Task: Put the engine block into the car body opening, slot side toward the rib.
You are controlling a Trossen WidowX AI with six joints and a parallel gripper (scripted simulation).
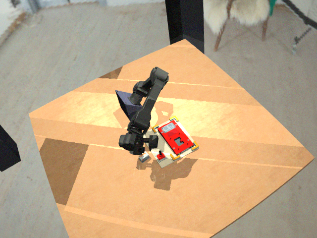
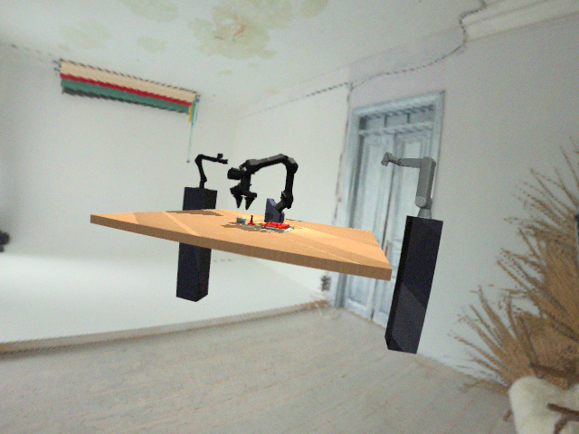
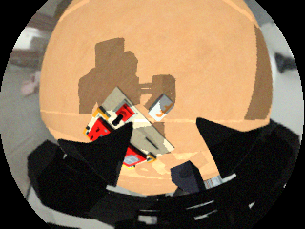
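The engine block is 70 mm below my gripper tip. From my gripper tip the other things lie so: black upright stick (40 mm ahead, 80 mm to the left, 50 mm below).
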